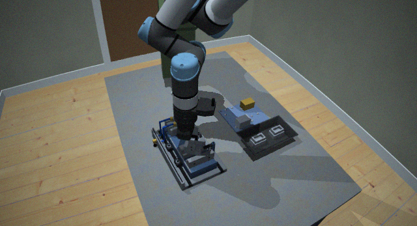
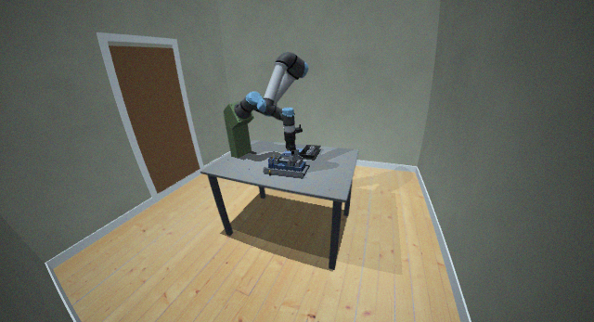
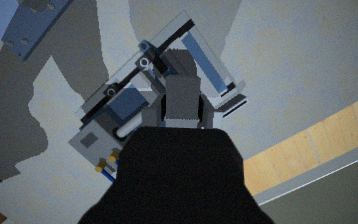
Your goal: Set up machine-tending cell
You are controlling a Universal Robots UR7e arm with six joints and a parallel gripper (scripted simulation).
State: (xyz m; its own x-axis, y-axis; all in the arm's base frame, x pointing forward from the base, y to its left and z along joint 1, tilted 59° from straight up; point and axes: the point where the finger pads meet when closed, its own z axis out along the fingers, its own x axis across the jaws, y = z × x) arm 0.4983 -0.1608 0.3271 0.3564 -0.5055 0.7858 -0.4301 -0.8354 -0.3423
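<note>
Now: hand 10 cm above the vise, 6 cm past it and 2 cm to the right of it. Also, from my hand: brass blank (41 cm to the left, 11 cm below, 11 cm behind).
</note>
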